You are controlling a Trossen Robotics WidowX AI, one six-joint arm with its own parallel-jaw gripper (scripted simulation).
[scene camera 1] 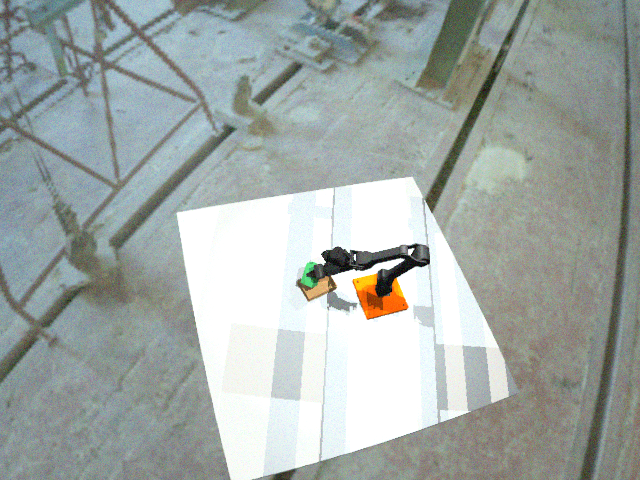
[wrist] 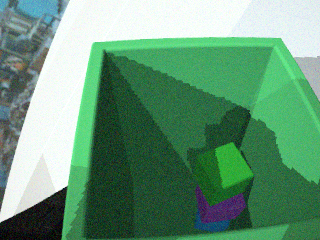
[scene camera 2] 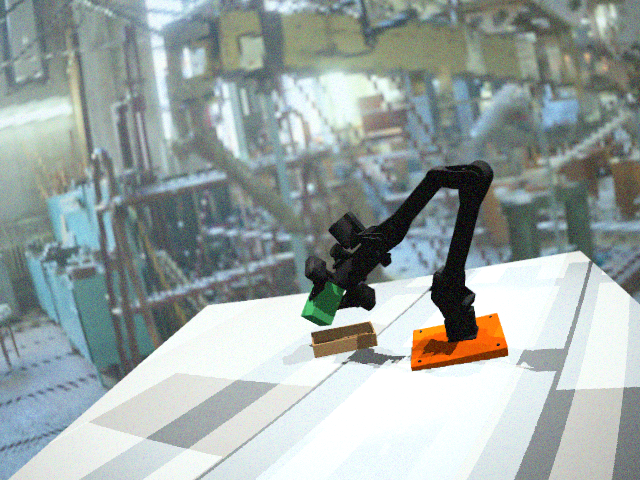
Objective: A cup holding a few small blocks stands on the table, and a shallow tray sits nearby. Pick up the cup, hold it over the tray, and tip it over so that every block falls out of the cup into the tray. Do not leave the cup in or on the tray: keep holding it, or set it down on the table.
purple block: wrist 229,209; not seen in scene camera 1 (hidden by a green square cup); not seen in scene camera 2 (hidden by a green square cup)
green block: wrist 221,173; not seen in scene camera 1 (hidden by the gripper); not seen in scene camera 2 (hidden by a green square cup)
